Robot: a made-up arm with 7 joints.
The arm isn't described. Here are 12 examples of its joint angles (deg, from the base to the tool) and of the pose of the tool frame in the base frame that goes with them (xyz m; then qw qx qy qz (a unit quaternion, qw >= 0)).
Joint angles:
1: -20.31 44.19 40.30 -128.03 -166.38 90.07 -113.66
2: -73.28 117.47 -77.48 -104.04 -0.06 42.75 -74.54
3: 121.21 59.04 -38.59 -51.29 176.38 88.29 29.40
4: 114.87 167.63 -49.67 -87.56 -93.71 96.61 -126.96
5: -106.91 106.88 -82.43 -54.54 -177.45 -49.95 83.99
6: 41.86 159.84 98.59 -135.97 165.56 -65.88 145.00
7: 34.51 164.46 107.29 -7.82 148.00 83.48 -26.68
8: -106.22 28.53 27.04 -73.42 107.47 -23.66 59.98
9: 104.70 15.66 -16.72 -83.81 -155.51 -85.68 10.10
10: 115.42 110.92 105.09 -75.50 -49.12 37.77 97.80
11: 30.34 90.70 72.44 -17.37 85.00 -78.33 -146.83
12: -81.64 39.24 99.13 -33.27 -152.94 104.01 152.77
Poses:
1: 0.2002 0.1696 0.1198 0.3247 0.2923 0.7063 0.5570
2: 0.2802 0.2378 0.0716 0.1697 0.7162 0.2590 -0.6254
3: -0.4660 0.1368 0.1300 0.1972 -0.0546 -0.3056 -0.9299
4: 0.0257 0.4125 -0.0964 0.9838 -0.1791 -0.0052 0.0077
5: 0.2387 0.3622 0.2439 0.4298 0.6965 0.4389 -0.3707
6: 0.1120 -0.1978 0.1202 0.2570 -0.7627 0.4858 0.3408
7: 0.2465 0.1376 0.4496 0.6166 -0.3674 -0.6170 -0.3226
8: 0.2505 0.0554 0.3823 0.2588 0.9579 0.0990 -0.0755
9: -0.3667 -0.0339 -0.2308 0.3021 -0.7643 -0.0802 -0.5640
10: 0.2925 0.3428 0.0665 0.4783 0.6130 -0.6158 -0.1277
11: -0.0311 0.5236 0.0838 0.1303 0.8791 0.3621 0.2813
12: 0.4144 0.3190 0.0250 0.2828 -0.4259 0.4151 -0.7526
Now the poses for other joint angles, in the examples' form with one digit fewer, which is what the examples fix.
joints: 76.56 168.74 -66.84 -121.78 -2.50 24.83 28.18
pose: -0.002 0.312 -0.010 0.482 0.094 0.603 -0.628
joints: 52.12 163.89 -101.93 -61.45 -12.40 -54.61 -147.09
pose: 0.111 0.367 0.298 0.326 0.681 -0.026 0.655
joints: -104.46 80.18 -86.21 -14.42 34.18 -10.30 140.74
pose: 0.307 0.371 0.224 0.279 -0.348 -0.795 0.411
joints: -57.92 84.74 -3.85 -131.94 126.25 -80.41 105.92
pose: 0.181 -0.003 0.204 0.159 0.984 -0.012 0.086
